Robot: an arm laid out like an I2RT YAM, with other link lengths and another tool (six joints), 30 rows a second.
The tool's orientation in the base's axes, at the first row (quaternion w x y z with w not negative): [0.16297 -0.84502 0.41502 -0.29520]
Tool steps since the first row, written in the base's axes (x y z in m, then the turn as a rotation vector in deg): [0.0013 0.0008 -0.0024 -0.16 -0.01 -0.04]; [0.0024 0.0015 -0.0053 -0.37 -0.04 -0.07]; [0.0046 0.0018 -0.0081 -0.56 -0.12 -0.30]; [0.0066 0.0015 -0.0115 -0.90 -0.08 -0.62]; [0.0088 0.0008 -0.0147 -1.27 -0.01 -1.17]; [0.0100 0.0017 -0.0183 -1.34 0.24 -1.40]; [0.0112 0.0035 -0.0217 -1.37 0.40 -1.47]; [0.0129 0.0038 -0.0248 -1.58 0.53 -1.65]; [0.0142 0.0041 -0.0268 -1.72 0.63 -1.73]
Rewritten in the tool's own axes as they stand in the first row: [-0.0009 0.0000 0.0027 -0.08 0.12 -0.07]; [-0.0020 0.0004 0.0057 -0.17 0.28 -0.18]; [-0.0022 0.0003 0.0092 -0.28 0.57 -0.13]; [-0.0022 0.0011 0.0131 -0.59 0.92 -0.09]; [-0.0017 0.0018 0.0170 -1.03 1.38 0.10]; [-0.0032 0.0024 0.0205 -1.35 1.40 0.24]; [-0.0053 0.0024 0.0240 -1.51 1.35 0.28]; [-0.0058 0.0028 0.0275 -1.78 1.50 0.29]; [-0.0062 0.0029 0.0298 -1.96 1.56 0.26]
